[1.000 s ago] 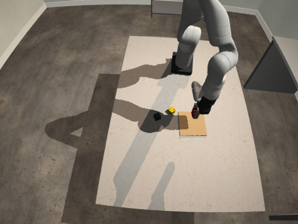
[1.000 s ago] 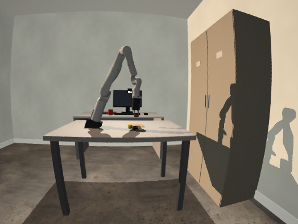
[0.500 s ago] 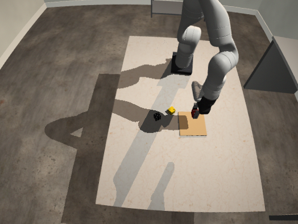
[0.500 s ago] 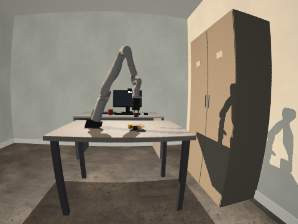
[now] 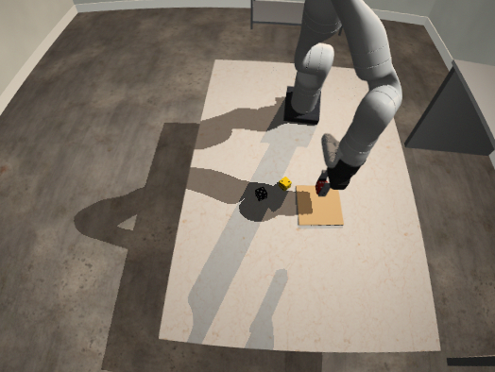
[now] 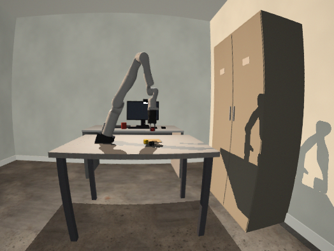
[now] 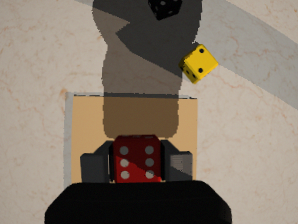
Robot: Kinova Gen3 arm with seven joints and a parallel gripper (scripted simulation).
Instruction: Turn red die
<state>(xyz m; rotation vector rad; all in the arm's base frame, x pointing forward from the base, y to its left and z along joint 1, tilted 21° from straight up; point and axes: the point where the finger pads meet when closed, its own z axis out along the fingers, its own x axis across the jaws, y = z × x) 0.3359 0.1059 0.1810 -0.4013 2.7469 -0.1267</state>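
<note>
The tan mat lies 10 mm to the left of my hand and 110 mm below it. Round my hand: red die right at my hand; then black die 20 mm ahead, 170 mm to the right, 90 mm below; then yellow die 40 mm behind, 110 mm to the right, 90 mm below.
</note>
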